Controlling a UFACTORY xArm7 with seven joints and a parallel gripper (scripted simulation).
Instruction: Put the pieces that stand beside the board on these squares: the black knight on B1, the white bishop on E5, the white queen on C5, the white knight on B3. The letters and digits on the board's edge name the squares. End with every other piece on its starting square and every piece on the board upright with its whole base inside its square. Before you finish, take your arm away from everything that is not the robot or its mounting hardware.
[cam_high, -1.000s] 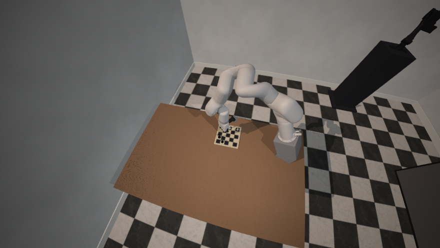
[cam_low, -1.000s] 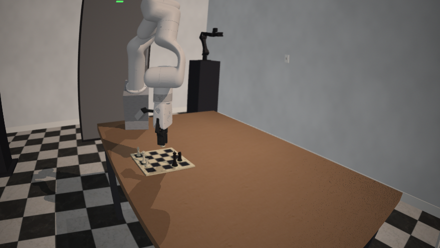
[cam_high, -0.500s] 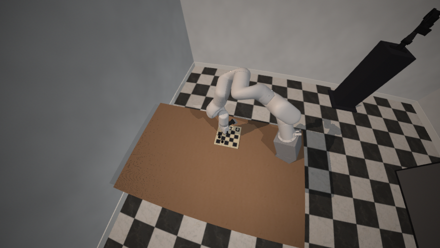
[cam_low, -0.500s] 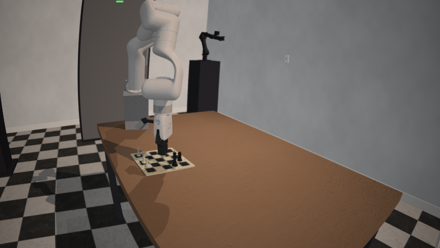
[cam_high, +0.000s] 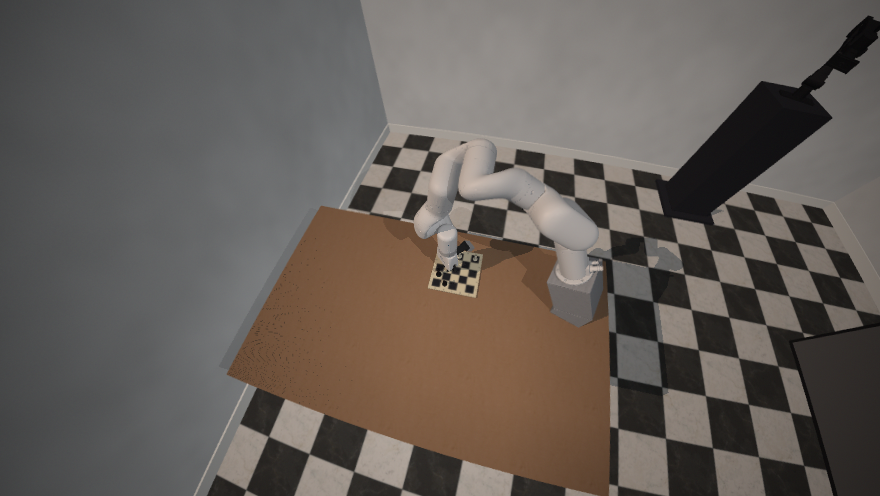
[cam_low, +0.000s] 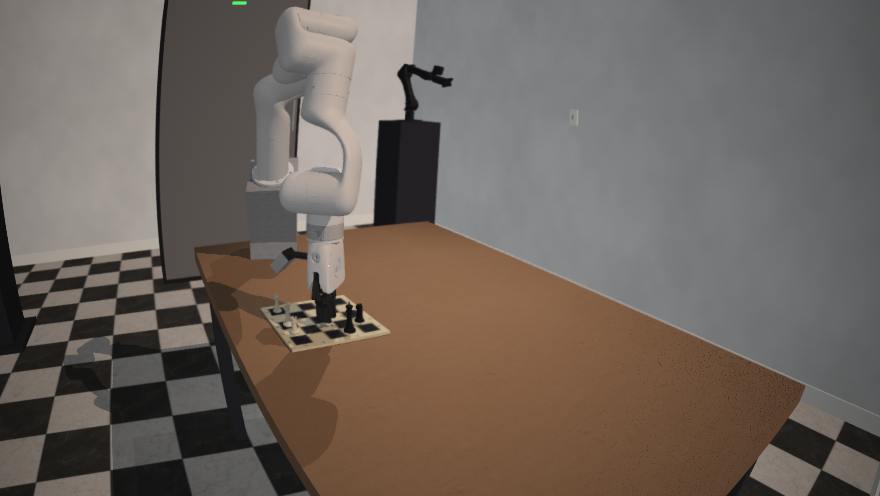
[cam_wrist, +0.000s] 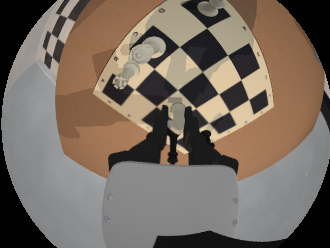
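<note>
The chessboard lies 4 cm below my hand and 4 cm behind it. Round my hand: black knight 8 cm to the left, 2 cm below.
</note>
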